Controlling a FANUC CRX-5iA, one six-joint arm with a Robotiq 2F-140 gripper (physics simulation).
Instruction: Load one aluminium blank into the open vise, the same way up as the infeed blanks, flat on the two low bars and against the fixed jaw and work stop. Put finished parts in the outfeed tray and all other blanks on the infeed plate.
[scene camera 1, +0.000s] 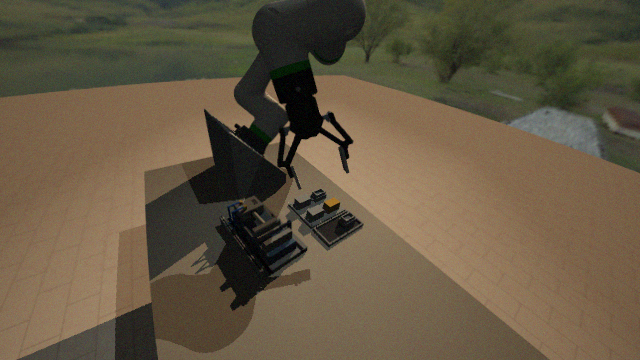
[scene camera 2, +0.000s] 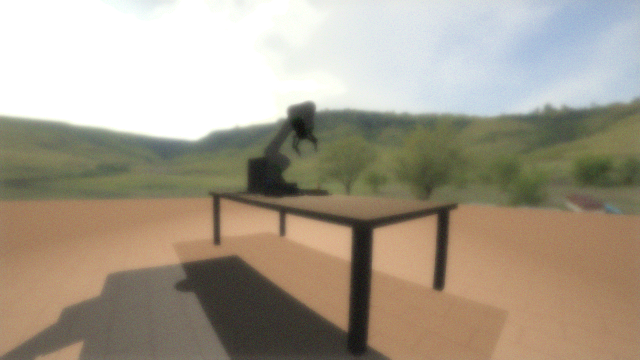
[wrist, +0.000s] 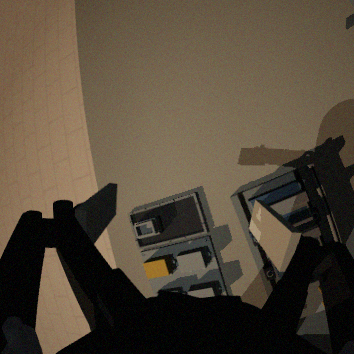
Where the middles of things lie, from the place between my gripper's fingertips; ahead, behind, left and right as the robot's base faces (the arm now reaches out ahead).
I see my gripper 250 mm above the vise body (scene camera 1: 243, 216), 170 mm past it and 110 mm to the left of it. The rest, counted from my hand: infeed plate (wrist: 211, 272) 300 mm below, 160 mm to the left, 160 mm behind; then outfeed tray (scene camera 1: 331, 230) 310 mm below, 150 mm to the left, 20 mm behind.
